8 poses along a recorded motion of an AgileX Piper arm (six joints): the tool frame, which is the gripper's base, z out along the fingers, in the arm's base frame.
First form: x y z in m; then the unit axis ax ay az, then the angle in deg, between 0 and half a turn.
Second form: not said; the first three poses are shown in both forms.
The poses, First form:
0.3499 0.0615 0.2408 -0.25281 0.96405 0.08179 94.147
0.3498 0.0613 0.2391 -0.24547 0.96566 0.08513 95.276
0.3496 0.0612 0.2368 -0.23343 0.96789 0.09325 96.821
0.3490 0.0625 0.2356 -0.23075 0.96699 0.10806 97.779
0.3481 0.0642 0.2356 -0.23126 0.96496 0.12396 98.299
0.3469 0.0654 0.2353 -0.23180 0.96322 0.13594 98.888
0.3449 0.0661 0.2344 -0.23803 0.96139 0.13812 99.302
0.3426 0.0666 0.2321 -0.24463 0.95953 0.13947 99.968
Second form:
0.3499 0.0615 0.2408 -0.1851 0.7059 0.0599 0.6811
0.3498 0.0613 0.2391 -0.1814 0.7135 0.0629 0.6738
0.3496 0.0612 0.2368 -0.1746 0.7239 0.0697 0.6638
0.3490 0.0625 0.2356 -0.1739 0.7286 0.0814 0.6575
0.3481 0.0642 0.2356 -0.1749 0.7299 0.0938 0.6541
0.3469 0.0654 0.2353 -0.1761 0.7318 0.1033 0.6502
0.3449 0.0661 0.2344 -0.1814 0.7327 0.1053 0.6474
0.3426 0.0666 0.2321 -0.1874 0.7349 0.1068 0.6430

